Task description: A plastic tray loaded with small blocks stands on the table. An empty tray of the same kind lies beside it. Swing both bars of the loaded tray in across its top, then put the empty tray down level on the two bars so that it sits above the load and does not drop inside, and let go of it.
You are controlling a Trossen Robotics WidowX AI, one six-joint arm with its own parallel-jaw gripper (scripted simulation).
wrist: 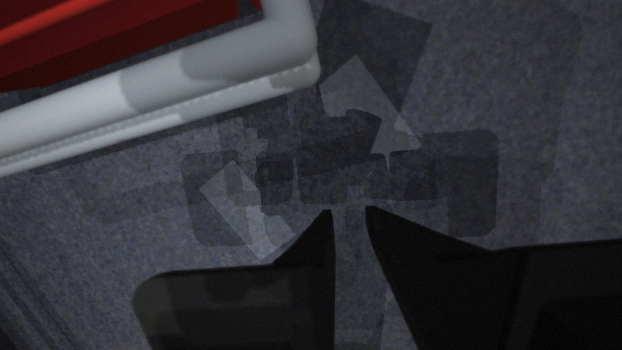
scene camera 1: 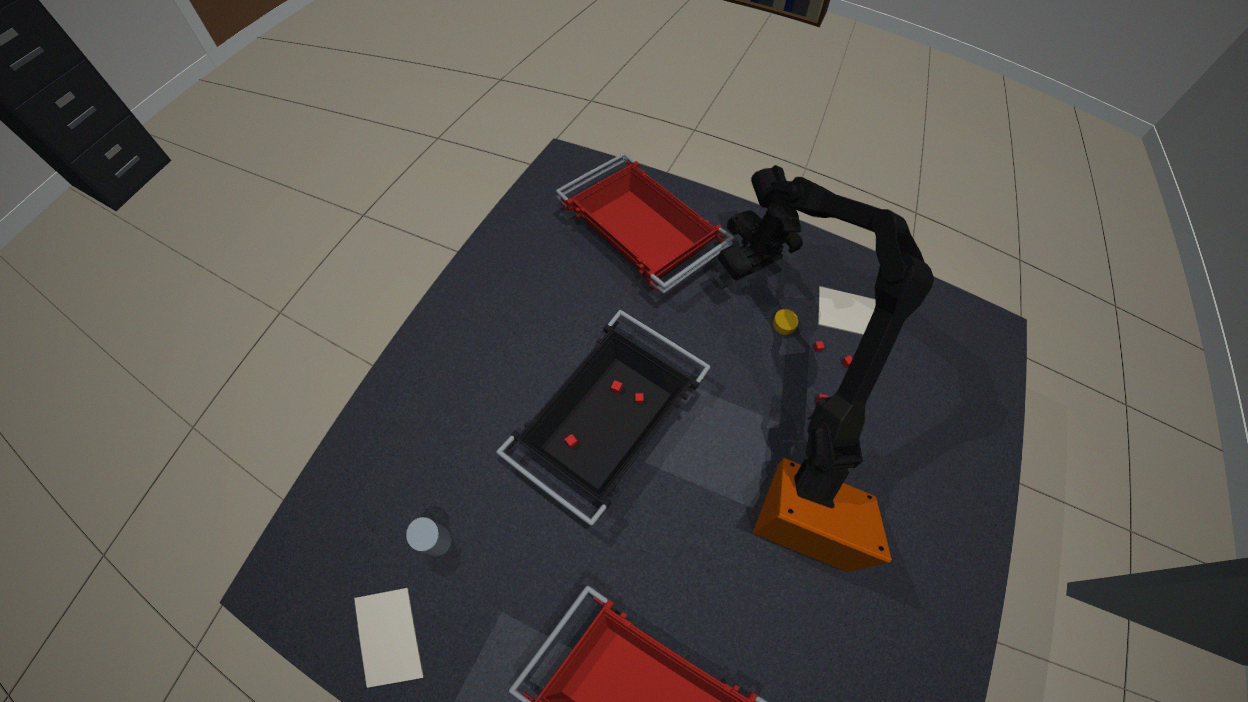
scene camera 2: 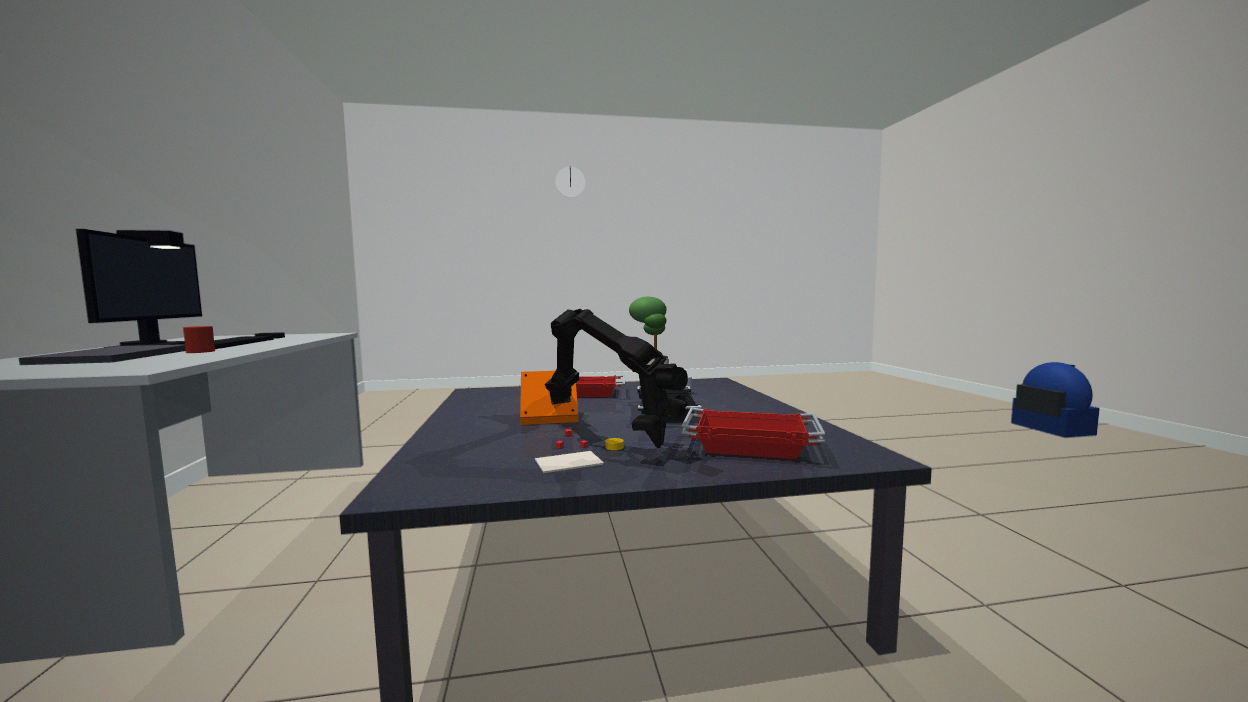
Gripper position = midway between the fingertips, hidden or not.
Note:
I see my gripper (scene camera 1: 748,272), a red tray (scene camera 2: 593,386) and a grey cylinder (scene camera 1: 424,535).
My gripper is seen too in the wrist view (wrist: 348,216) and in scene camera 2 (scene camera 2: 659,446). The wrist view misses the red tray: it is out of frame. The wrist view does not show the grey cylinder: it is out of frame.

